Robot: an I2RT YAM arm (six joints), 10 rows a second.
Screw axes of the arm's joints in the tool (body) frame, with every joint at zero. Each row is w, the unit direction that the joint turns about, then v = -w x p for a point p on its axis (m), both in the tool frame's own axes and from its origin. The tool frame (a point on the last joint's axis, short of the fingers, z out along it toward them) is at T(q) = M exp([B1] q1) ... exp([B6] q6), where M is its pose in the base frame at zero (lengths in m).
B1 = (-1, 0, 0, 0, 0.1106, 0)
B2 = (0, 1, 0, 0.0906, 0, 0.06)
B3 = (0, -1, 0, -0.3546, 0, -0.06)
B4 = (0, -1, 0, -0.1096, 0, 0)
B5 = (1, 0, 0, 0, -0.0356, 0)
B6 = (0, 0, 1, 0, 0, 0)
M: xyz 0.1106 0 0.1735 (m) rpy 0 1.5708 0 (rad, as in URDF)
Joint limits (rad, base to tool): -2.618..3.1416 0..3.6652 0..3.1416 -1.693..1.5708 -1.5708..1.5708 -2.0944..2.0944
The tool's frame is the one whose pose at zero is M.
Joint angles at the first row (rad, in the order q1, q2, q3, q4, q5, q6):
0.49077, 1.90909, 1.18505, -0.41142, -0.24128, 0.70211
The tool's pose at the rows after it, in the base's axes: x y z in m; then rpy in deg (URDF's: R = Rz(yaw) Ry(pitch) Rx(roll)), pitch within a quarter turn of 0, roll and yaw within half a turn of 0:
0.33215, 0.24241, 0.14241, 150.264, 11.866, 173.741
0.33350, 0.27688, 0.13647, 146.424, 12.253, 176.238
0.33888, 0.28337, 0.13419, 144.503, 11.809, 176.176
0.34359, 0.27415, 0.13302, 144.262, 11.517, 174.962
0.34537, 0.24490, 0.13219, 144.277, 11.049, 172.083
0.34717, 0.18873, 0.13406, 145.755, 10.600, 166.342
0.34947, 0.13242, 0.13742, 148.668, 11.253, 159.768
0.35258, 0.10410, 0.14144, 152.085, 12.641, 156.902
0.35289, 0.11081, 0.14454, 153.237, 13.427, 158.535
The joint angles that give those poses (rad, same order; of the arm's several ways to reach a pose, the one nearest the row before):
0.60827, 2.01857, 1.31053, -0.36601, -0.25921, 0.72843
0.66892, 2.09257, 1.38379, -0.30957, -0.29621, 0.75438
0.67082, 2.12119, 1.41315, -0.29009, -0.32331, 0.76733
0.64717, 2.11622, 1.39982, -0.28249, -0.33055, 0.76810
0.58881, 2.06551, 1.31704, -0.25806, -0.33932, 0.76390
0.46827, 1.97469, 1.19495, -0.25653, -0.33551, 0.74217
0.33397, 1.90298, 1.11712, -0.28398, -0.30080, 0.70935
0.26302, 1.87934, 1.11142, -0.32978, -0.25120, 0.67197
0.28211, 1.88162, 1.13047, -0.35150, -0.23212, 0.65634

